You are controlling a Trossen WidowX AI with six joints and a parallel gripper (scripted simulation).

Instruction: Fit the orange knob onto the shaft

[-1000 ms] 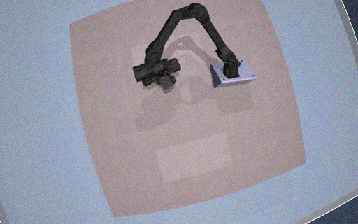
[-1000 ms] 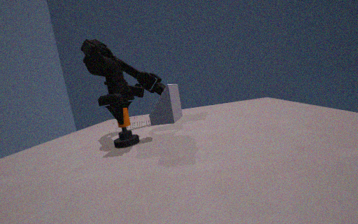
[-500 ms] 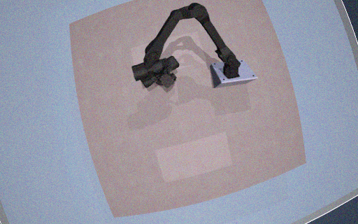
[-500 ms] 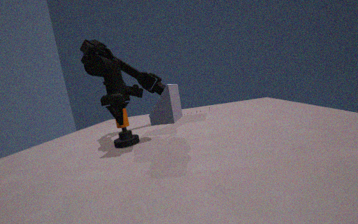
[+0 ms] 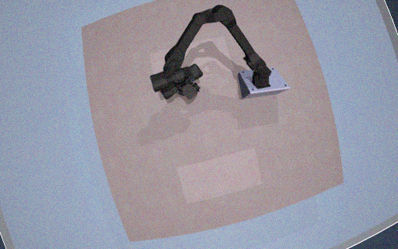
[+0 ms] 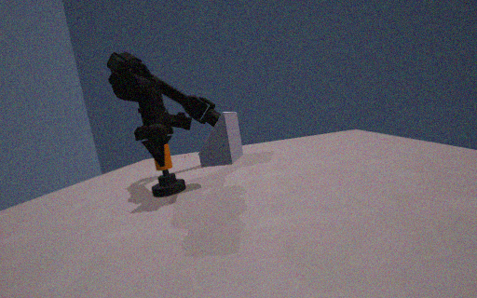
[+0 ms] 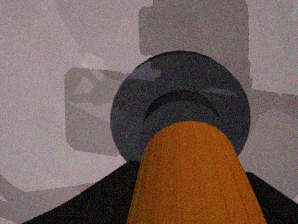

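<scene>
My gripper tip is now 2 cm below the orange knob. The rest, counted from my gripper tip: dark pedestal: 4 cm below.
</scene>
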